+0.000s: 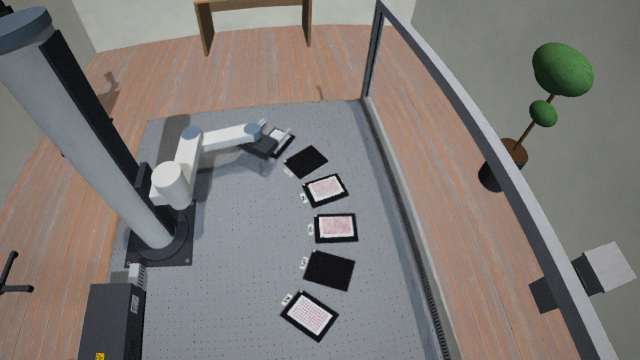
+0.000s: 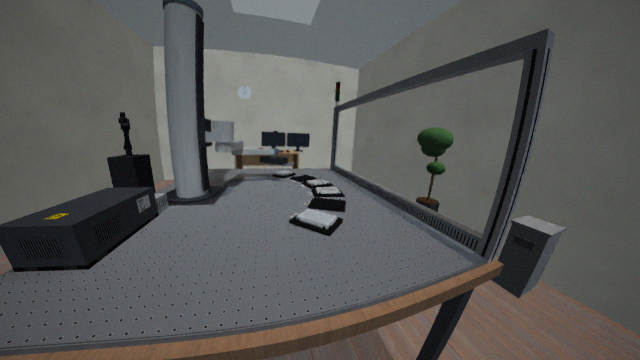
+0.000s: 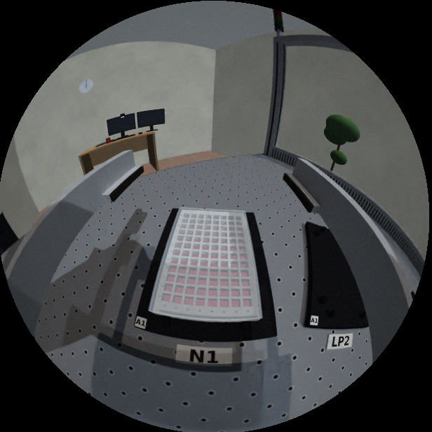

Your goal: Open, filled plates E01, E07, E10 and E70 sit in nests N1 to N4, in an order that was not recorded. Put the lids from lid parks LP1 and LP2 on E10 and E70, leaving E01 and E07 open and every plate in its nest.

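Where they show: gripper, fingertip midpoint: (image 1: 276,124); arm's base at its link origin: (image 1: 161,234) (image 2: 193,196).
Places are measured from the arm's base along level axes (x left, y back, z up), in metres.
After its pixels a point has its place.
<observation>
My gripper (image 1: 273,132) @[x 0.444, y -0.527, z 0.117 m] (image 3: 213,157) is open, with nothing between its fingers, above nest N1 (image 3: 210,332). A white plate (image 3: 205,270) with pink wells sits in that nest, and a clear lid (image 3: 206,316) lies over it, its rim showing around the plate. Lid parks LP2 (image 1: 306,161) @[x 0.289, y -0.645, z 0.023 m] (image 2: 303,178) @[x 0.273, y -0.640, z 0.023 m] (image 3: 335,280) and LP1 (image 1: 329,270) @[x -0.222, y -0.662, z 0.023 m] (image 2: 327,204) @[x -0.234, y -0.656, z 0.023 m] are bare black pads. Filled plates sit in N2 (image 1: 325,188) @[x 0.127, y -0.703, z 0.033 m], N3 (image 1: 336,226) @[x -0.055, y -0.716, z 0.038 m] and N4 (image 1: 310,312) @[x -0.369, y -0.572, z 0.035 m]. I cannot tell which of these three carries a lid. No plate code is readable.
The arm's column (image 1: 90,135) @[x -0.045, y -0.060, z 0.612 m] (image 2: 184,100) @[x -0.069, y -0.029, z 0.465 m] stands at the left of the perforated table. A dark control box (image 1: 112,320) @[x -0.379, y 0.091, z 0.127 m] (image 2: 80,225) @[x -0.532, y 0.035, z 0.118 m] sits near it. A framed guard (image 1: 440,85) @[x 0.069, y -1.004, z 0.588 m] (image 2: 445,72) @[x -0.451, y -1.004, z 0.590 m] runs along the right edge. LP2 lies beside N1.
</observation>
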